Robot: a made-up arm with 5 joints.
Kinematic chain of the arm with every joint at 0, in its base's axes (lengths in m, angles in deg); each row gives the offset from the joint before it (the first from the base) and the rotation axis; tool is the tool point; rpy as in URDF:
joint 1: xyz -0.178 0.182 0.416 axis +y
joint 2: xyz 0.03 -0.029 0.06 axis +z
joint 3: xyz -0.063 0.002 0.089 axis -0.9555 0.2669 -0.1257
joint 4: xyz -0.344 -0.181 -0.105 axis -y
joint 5: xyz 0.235 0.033 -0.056 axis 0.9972 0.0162 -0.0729
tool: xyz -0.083 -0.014 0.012 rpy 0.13 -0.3 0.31
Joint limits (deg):
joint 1: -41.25..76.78
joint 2: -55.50..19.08
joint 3: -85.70..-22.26
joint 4: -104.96..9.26
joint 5: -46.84..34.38
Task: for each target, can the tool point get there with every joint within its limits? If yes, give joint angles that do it. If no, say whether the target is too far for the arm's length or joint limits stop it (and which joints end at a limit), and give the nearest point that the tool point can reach.
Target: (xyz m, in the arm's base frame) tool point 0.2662 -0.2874 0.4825
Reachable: no: joint limits stop it (at a limit: joint 1, joint 2, joint 3, joint 4, joint 5) | nearest point -0.2468 -0.0199 0.5559 | short by 0.583 m
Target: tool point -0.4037 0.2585 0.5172
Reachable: yes | joints 63.26 6.72 -64.95 -31.96 -11.68
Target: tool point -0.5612 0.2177 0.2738
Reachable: yes | joints 11.87 -7.25 -37.36 -89.19 -29.52
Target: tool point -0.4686 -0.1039 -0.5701
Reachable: no: too far | nearest point -0.3710 0.0255 0.0050 | short by 0.598 m
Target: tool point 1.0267 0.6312 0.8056
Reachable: no: too far | nearest point -0.0001 0.5118 0.3831 | short by 1.117 m
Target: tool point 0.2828 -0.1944 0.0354
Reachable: no: joint limits stop it (at a limit: joint 1, joint 2, joint 5) | nearest point -0.2370 -0.0062 0.1454 | short by 0.564 m
